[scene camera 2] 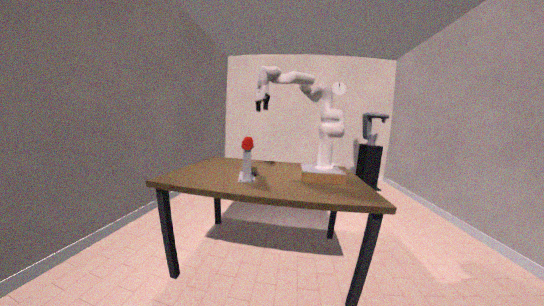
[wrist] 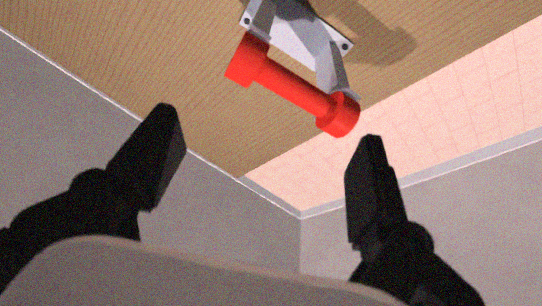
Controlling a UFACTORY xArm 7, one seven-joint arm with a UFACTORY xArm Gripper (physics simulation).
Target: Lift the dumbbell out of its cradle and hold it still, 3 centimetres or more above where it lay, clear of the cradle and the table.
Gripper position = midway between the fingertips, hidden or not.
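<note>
I can see my gripper (wrist: pixel 265 140), and there's a red dumbbell (wrist: pixel 337 114) as well.
</note>
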